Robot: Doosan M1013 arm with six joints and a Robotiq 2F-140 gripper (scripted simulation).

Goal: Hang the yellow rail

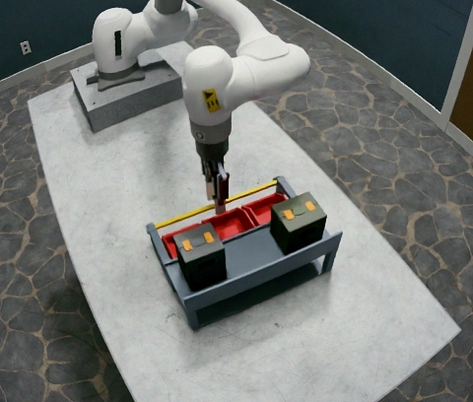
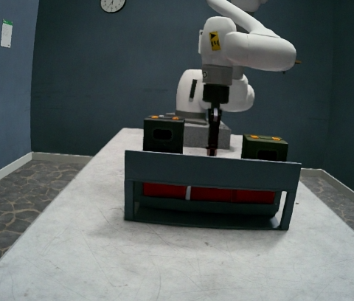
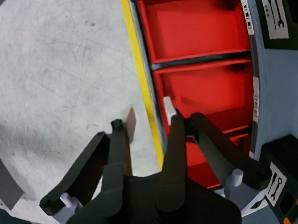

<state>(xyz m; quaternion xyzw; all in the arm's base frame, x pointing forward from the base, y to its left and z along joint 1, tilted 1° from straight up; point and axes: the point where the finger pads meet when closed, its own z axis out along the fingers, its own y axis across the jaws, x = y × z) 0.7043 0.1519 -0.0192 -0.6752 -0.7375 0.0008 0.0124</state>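
Right now my hand is 3 cm above the yellow rail. The rest, counted from my hand: rack back panel (27 cm ahead, 4 cm above, 2 cm to the left).
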